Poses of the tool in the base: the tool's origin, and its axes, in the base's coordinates. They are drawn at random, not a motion.
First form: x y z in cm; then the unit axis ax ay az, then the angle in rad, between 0 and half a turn.
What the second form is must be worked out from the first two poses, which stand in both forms.
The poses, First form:
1: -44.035 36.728 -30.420 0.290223 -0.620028 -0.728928 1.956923
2: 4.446 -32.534 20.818 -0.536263 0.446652 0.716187 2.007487
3: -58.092 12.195 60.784 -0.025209 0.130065 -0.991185 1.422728
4: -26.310 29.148 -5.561 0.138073 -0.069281 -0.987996 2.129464
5: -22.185 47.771 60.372 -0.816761 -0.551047 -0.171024 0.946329
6: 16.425 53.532 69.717 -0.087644 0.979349 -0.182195 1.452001
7: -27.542 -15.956 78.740 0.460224 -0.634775 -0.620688 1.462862
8: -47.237 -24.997 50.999 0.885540 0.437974 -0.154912 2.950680
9: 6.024 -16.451 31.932 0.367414 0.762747 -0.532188 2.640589
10: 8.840 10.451 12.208 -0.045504 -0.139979 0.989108 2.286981
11: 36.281 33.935 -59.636 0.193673 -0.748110 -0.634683 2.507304
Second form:
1: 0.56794 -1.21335 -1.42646 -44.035 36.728 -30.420
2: -1.07654 0.89665 1.43774 4.446 -32.534 20.818
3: -0.03587 0.18505 -1.41019 -58.092 12.195 60.784
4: 0.29402 -0.14753 -2.10390 -26.310 29.148 -5.561
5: -0.77292 -0.52147 -0.16184 -22.185 47.771 60.372
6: -0.12726 1.42202 -0.26455 16.425 53.532 69.717
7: 0.67324 -0.92859 -0.90798 -27.542 -15.956 78.740
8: 2.61295 1.29232 -0.45710 -47.237 -24.997 50.999
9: 0.97019 2.01410 -1.40529 6.024 -16.451 31.932
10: -0.10407 -0.32013 2.26207 8.840 10.451 12.208
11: 0.48560 -1.87574 -1.59134 36.281 33.935 -59.636
